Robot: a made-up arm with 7 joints. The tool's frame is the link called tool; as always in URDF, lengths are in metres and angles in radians.
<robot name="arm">
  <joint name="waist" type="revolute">
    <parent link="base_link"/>
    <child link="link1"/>
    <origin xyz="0.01 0 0.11" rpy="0 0 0"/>
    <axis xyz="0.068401 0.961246 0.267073"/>
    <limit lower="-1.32" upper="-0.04"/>
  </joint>
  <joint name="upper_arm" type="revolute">
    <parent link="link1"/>
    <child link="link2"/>
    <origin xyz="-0.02 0.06 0.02" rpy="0 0 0"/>
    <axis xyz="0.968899 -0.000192 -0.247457"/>
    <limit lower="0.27" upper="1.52"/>
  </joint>
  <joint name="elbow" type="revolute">
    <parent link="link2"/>
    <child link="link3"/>
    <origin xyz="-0.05 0.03 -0.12" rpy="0 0 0"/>
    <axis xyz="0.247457 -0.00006 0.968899"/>
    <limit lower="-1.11" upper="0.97"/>
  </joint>
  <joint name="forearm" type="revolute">
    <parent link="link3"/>
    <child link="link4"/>
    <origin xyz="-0.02 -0.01 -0.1" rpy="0 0 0"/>
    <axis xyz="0.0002 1 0.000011"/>
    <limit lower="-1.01" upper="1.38"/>
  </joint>
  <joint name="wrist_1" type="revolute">
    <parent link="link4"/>
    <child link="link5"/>
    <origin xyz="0.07 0.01 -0.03" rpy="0 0 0"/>
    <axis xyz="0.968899 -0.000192 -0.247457"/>
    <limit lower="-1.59" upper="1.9"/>
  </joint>
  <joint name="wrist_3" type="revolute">
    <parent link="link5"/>
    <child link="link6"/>
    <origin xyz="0.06 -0.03 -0.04" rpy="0 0 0"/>
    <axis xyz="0.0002 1 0.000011"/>
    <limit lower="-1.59" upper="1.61"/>
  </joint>
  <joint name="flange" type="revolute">
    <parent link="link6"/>
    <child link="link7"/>
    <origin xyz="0.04 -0.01 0.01" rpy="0 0 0"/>
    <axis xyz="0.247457 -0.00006 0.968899"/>
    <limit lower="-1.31" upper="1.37"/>
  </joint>
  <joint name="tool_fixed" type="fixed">
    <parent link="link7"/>
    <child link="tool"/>
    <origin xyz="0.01 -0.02 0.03" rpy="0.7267 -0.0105 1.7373"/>
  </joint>
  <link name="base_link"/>
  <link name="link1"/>
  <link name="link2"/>
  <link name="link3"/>
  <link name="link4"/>
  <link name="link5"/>
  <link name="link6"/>
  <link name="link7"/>
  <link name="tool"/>
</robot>
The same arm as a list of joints. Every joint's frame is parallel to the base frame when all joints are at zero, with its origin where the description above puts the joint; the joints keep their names.
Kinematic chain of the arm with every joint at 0, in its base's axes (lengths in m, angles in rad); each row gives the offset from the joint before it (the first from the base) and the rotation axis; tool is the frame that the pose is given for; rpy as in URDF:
waist: xyz 0.0100 0.0000 0.1100 axis 0.068403 0.961235 0.26711
upper_arm: xyz -0.0200 0.0600 0.0200 axis 0.968889 -0.0002 -0.247497
elbow: xyz -0.0500 0.0300 -0.1200 axis 0.247497 -0.0001 0.968889
forearm: xyz -0.0200 -0.0100 -0.1000 axis 0.0002 1 0
wrist_1: xyz 0.0700 0.0100 -0.0300 axis 0.968889 -0.0002 -0.247497
wrist_3: xyz 0.0600 -0.0300 -0.0400 axis 0.0002 1 0
flange: xyz 0.0400 -0.0100 0.0100 axis 0.247497 -0.0001 0.968889
tool: xyz 0.0100 -0.0200 0.0300 rpy 0.7267 -0.0105 1.7373
Joint limits (rad, base to tool): -1.3200..-0.0400 0.2700..1.5200 -1.1100..0.9700 -1.0100..1.3800 -1.5900..1.9000 -1.5900..1.6100 -1.3100..1.3700

